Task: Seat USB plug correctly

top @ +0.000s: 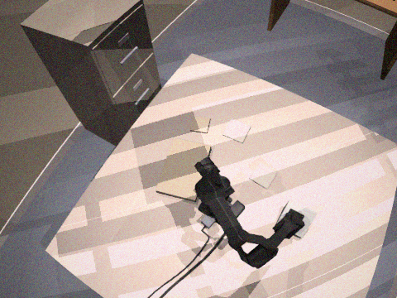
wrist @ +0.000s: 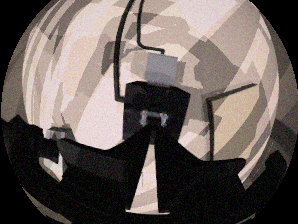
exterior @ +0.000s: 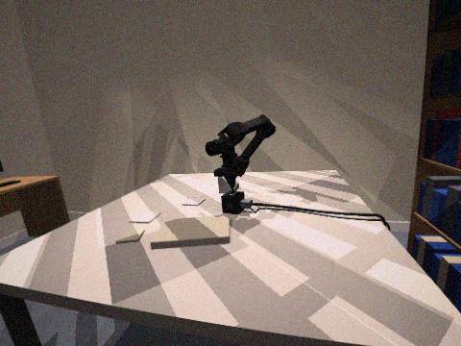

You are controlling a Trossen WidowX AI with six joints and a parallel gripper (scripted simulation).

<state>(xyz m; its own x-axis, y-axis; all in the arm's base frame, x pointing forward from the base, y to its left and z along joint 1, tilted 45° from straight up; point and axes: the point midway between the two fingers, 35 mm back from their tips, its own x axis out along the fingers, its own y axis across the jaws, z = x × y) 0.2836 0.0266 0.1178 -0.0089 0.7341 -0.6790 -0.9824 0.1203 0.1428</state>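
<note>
My gripper tip is 2 cm above the USB plug. The rest, counted from my gripper tip: flat tan board (22 cm ahead, 10 cm to the right, 9 cm below).
</note>
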